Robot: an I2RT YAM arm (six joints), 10 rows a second.
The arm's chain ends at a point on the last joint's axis. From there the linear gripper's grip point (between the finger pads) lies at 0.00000 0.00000 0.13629 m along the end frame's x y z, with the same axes.
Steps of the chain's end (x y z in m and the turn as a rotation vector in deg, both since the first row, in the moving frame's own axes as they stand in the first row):
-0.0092 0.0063 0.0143 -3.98 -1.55 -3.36
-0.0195 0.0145 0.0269 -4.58 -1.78 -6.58
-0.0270 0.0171 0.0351 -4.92 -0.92 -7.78
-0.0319 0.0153 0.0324 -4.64 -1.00 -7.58
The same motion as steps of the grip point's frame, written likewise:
-0.0126 0.0159 0.0139 -3.98 -1.55 -3.36
-0.0231 0.0256 0.0264 -4.58 -1.78 -6.58
-0.0284 0.0289 0.0346 -4.92 -0.92 -7.78
-0.0335 0.0264 0.0319 -4.64 -1.00 -7.58

